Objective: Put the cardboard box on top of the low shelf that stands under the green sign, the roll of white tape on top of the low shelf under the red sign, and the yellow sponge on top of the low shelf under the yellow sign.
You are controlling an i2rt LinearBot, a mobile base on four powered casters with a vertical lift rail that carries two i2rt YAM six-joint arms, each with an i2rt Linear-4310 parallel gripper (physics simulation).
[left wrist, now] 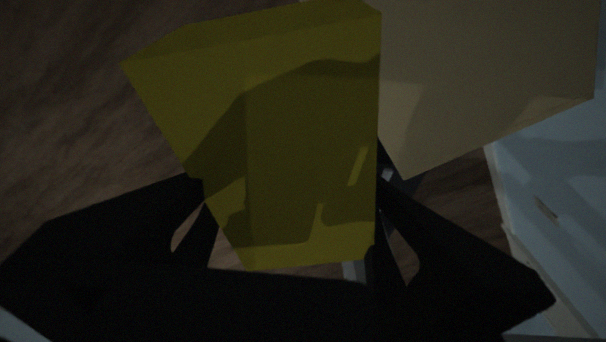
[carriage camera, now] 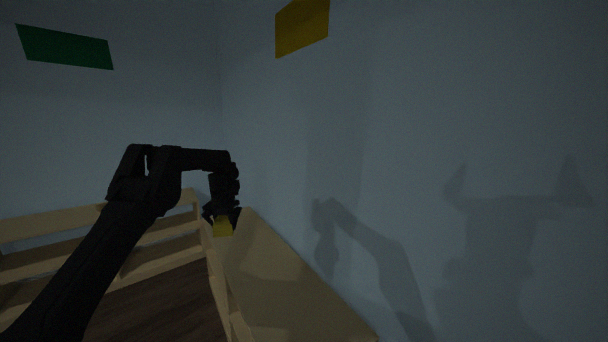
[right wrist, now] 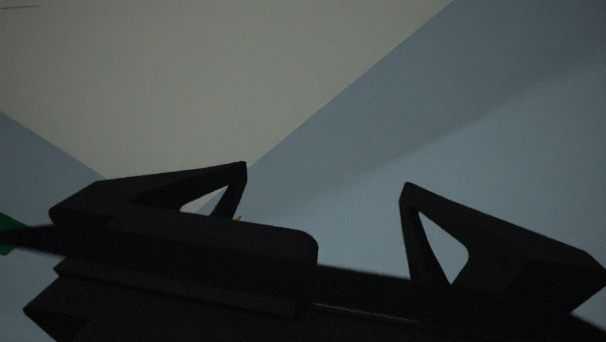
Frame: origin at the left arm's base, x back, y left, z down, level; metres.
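Seen in the pictures: left gripper, fingertip midpoint: [left wrist: 298, 170] [carriage camera: 224, 229]; right gripper, fingertip midpoint: [right wrist: 322, 180].
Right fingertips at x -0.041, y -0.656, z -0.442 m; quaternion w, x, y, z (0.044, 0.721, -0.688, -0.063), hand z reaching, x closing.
Offsets run from my right fingertips to a thing's middle. Level surfaces: height alone.
My left gripper [carriage camera: 222, 217] [left wrist: 298, 170] is shut on the yellow sponge {dx -0.464, dy +0.646, dz +0.408 m} [carriage camera: 223, 229] [left wrist: 305, 125]. It holds the sponge above or close to the far end of the low shelf {dz +0.776 m} [carriage camera: 290, 285] [left wrist: 485, 60] on the yellow sign's side; the exact height is hard to tell. The yellow sign {dx -0.864, dy +0.441, dz -0.364 m} [carriage camera: 302, 27] is on the wall above this shelf. My right gripper [right wrist: 322, 180] is open and empty, and points up toward the ceiling and walls. The green sign [carriage camera: 67, 47] is on the wall above another low shelf [carriage camera: 40, 223]. The cardboard box, white tape and red sign do not show.
Walls [carriage camera: 450, 100] [left wrist: 560, 150] meet in a corner behind the shelves. Dark wooden floor {dz +1.386 m} [carriage camera: 165, 305] [left wrist: 75, 115] lies in front of them. The ceiling [right wrist: 175, 90] shows in the right wrist view. My left arm crosses in front of the green-sign shelf.
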